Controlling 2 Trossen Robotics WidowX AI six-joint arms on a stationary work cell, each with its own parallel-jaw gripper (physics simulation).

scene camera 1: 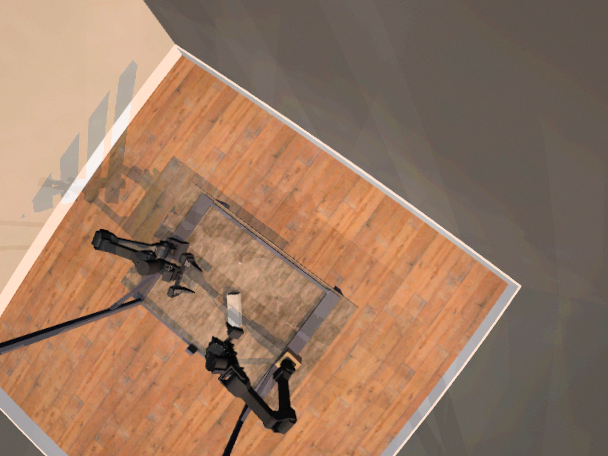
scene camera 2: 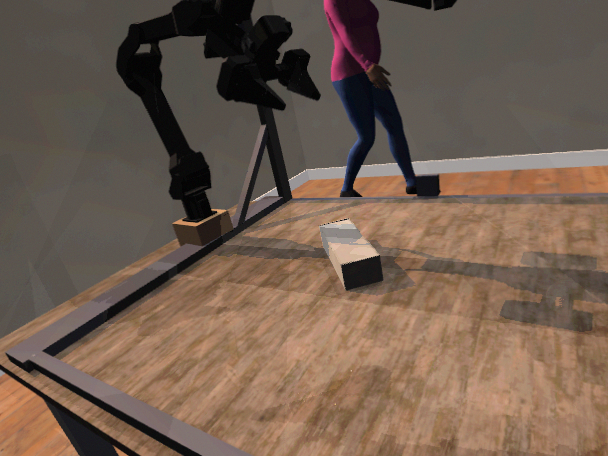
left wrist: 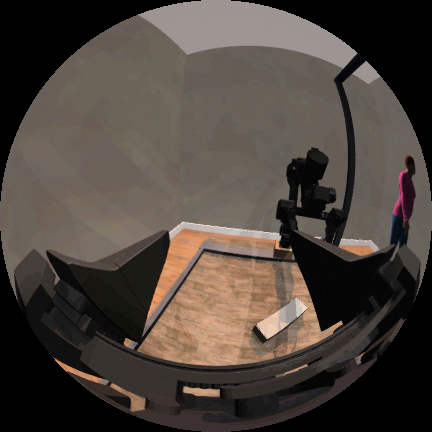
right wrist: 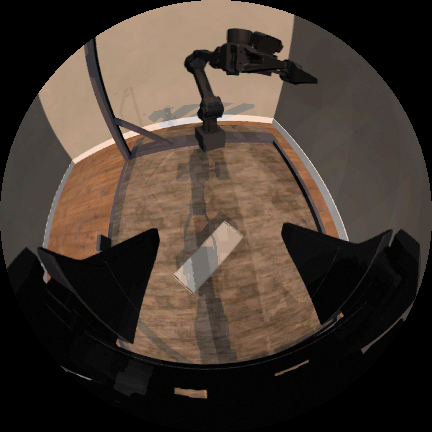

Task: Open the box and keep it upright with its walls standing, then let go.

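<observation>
Tan block (scene camera 2: 207, 230). Left gripper (scene camera 1: 198, 282), (left wrist: 232, 236), (right wrist: 303, 73): open, empty. Right gripper (scene camera 2: 302, 102), (left wrist: 311, 247), (right wrist: 222, 232): open, empty.
</observation>
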